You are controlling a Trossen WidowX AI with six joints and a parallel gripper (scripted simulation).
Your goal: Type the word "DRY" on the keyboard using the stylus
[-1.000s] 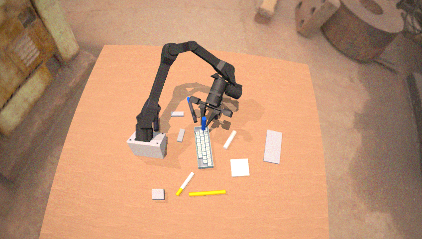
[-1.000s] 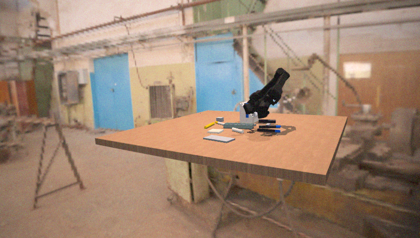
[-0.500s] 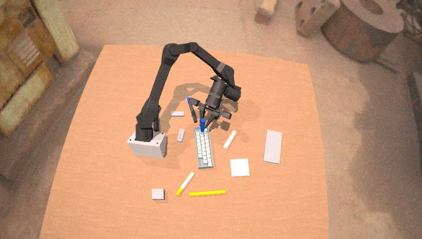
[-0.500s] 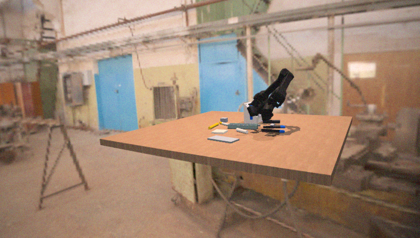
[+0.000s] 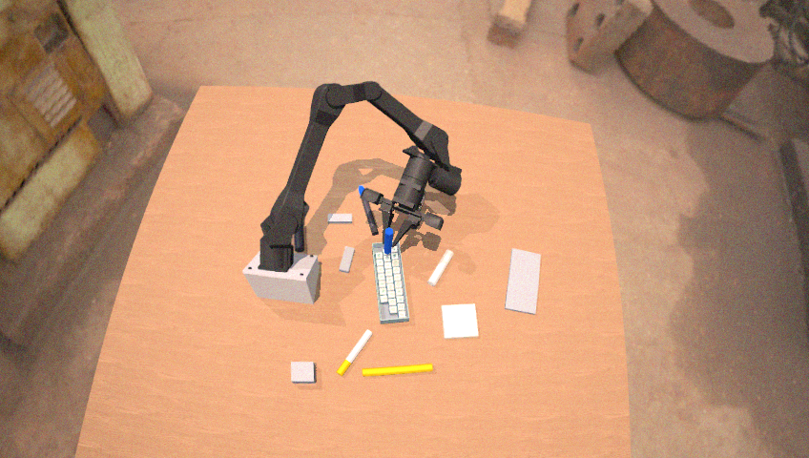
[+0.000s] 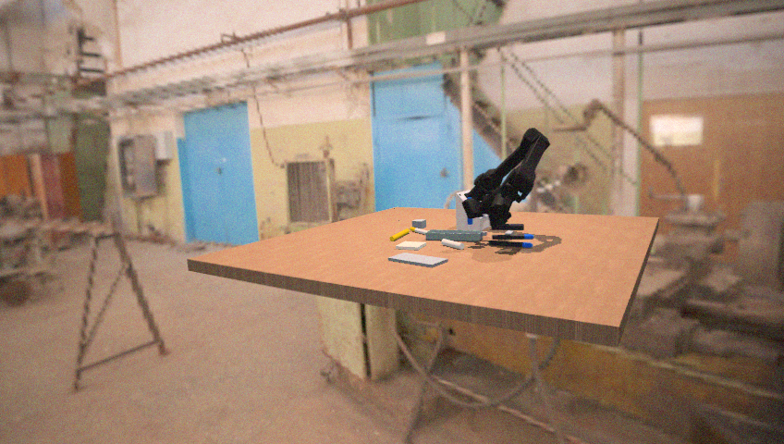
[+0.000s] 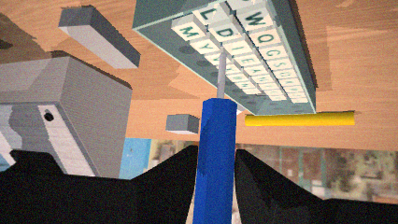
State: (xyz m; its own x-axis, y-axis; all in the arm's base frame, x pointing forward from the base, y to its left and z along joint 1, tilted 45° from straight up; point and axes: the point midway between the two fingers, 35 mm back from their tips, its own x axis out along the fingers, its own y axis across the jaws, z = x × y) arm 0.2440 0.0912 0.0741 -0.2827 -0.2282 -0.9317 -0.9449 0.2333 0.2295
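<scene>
The white cylinder lies 130 mm ahead of my gripper tip, 70 mm below it and 10 mm to the right of it. Also, from my gripper tip: blue stylus: 10 mm below; then stylus tip: 50 mm below; then white pad: 180 mm ahead, 140 mm to the right, 80 mm below.
</scene>
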